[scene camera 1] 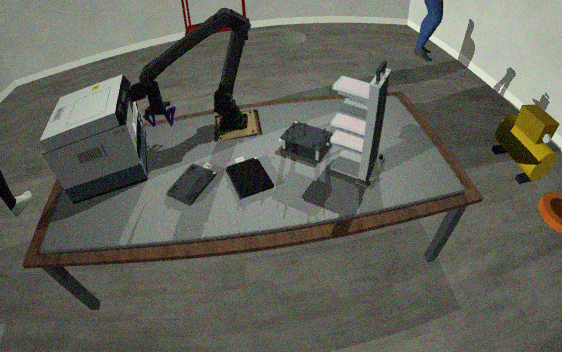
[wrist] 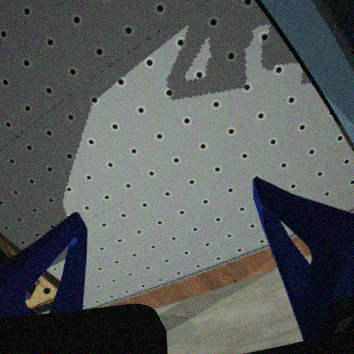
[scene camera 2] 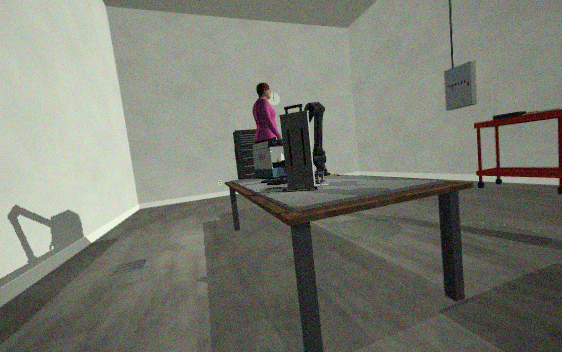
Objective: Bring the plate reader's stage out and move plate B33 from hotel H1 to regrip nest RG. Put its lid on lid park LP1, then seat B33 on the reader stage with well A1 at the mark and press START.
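Places are measured from the arm's base along level axes (x back, y right, z up), in millimetres.
Pixels of known places: gripper, fingertip midpoint: [scene camera 1: 163,125] [wrist: 165,204]; arm's base, link origin: [scene camera 1: 233,123].
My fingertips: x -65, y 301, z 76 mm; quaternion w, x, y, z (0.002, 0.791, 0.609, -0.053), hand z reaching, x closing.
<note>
Ahead of a thing's pixels: the offset from my fingertips to its middle. "pt": to the spot under its first point. Level surfaces: height alone.
The plate reader {dx -133, dy +260, dz +84 mm} [scene camera 1: 92,132] [scene camera 2: 263,159] is a grey box at the left end of the table; its blue-grey side {pt dx -37, dy +101, dz -33 mm} [wrist: 312,47] also shows in the wrist view. No extended stage shows. My gripper [scene camera 1: 161,121] [wrist: 165,204] is open and empty, above the mat beside the reader's front, with the arm's wrist close to its upper front edge. The hotel {dx -242, dy -772, dz +130 mm} [scene camera 1: 375,127] [scene camera 2: 298,150] stands upright at the right, with pale pinkish plates {dx -219, dy -739, dz +100 mm} [scene camera 1: 349,123] on its shelves. Labels are too small to read. A dark block with posts {dx -123, dy -593, dz -43 mm} [scene camera 1: 306,138] and two flat dark pads {pt dx -291, dy -165, dz -69 mm} [scene camera 1: 191,183] {pt dx -278, dy -377, dz -71 mm} [scene camera 1: 249,177] lie between; which is RG or LP1 I cannot tell.
The arm's wooden base plate [scene camera 1: 252,129] is at the table's rear edge, right of the gripper. The brown table edge [scene camera 1: 200,249] [wrist: 200,272] bounds the perforated grey mat {dz -81 mm} [wrist: 150,185]. A red cart [scene camera 2: 520,172], a person [scene camera 2: 264,120] and a yellow object [scene camera 1: 530,145] are beyond the table.
</note>
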